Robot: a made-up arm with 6 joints.
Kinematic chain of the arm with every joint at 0, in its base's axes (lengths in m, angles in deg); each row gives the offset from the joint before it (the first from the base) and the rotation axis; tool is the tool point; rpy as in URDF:
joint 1: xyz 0 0 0.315 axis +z
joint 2: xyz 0 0 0 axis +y
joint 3: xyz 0.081 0 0.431 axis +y
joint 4: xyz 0.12 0 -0.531 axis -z
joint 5: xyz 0 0 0 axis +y
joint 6: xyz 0.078 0 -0.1 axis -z
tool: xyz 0 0 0 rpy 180 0 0
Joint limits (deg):
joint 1: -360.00..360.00
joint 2: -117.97..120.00
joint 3: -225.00..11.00
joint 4: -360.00..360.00
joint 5: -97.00..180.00
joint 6: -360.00..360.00
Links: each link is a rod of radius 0.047 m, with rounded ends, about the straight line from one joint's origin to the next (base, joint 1, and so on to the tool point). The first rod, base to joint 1, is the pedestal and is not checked.
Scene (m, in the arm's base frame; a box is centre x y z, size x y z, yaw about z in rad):
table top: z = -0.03
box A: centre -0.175 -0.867 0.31 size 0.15 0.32 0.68 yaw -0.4
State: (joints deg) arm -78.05 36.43 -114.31 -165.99 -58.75 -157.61
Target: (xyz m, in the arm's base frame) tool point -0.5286 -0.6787 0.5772
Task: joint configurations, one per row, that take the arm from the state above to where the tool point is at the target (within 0.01 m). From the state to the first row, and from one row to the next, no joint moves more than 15 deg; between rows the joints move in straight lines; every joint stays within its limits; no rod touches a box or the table.
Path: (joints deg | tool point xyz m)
1: -81.87 34.24 -125.22 -172.47 -56.07 -150.63 | 0.1340 -0.8209 0.6292
2: -85.69 32.04 -136.13 -178.95 -53.40 -143.65 | 0.0633 -0.8086 0.7594
3: -89.51 29.85 -147.05 -185.43 -50.72 -136.67 | -0.0055 -0.7626 0.8870
4: -102.65 32.47 -139.76 -181.28 -50.83 -143.65 | -0.1804 -0.7910 0.7873
5: -115.80 35.09 -132.48 -177.14 -50.95 -150.63 | -0.3616 -0.7625 0.6831
6: -128.94 37.71 -125.20 -172.99 -51.06 -157.61 | -0.5286 -0.6787 0.5772

